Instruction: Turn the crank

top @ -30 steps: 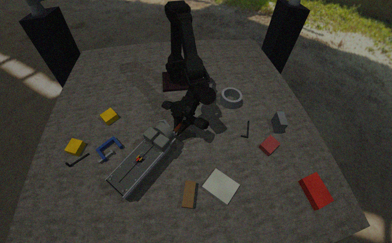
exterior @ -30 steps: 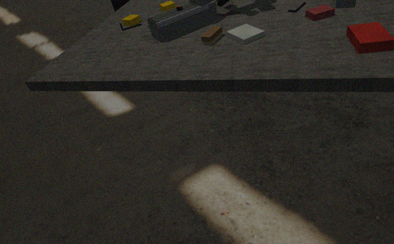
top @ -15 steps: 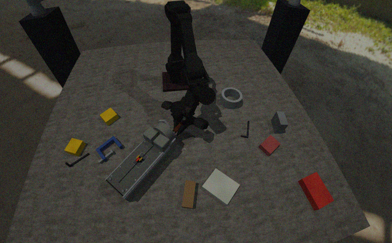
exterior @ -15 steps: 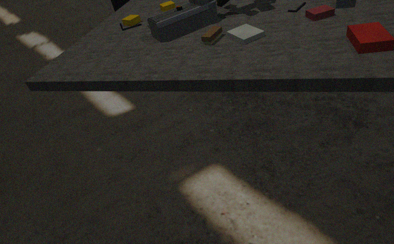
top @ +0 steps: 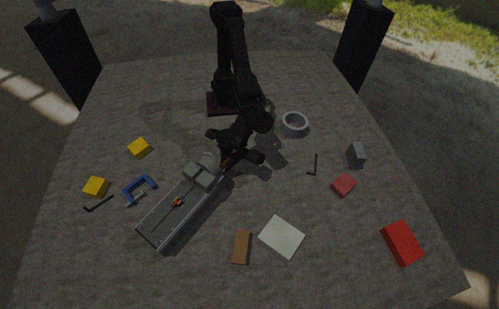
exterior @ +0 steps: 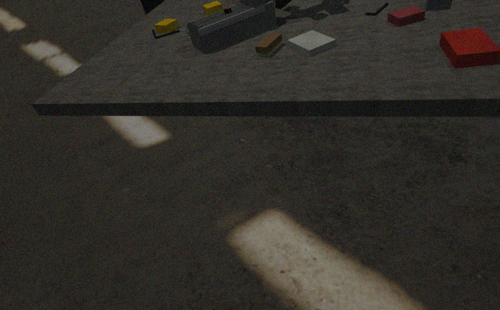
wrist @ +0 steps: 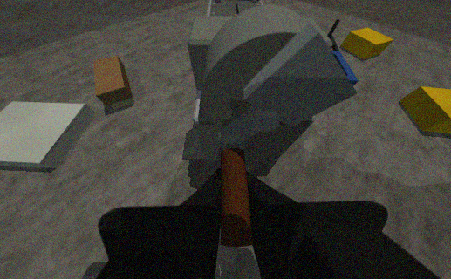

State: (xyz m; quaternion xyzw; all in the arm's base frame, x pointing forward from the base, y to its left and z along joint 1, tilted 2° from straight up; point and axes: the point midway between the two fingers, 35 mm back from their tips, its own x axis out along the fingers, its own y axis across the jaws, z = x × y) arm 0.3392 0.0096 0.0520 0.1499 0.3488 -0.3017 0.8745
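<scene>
Right now the brown crank handle is 30 mm above my gripper tip, 10 mm to the left of it and 10 mm behind it. Round my gripper tip: white plate (200 mm ahead, 150 mm to the left, 30 mm below); red pointer (120 mm to the right, 120 mm ahead, 40 mm above); brown block (230 mm ahead, 40 mm to the left, 20 mm below).
</scene>
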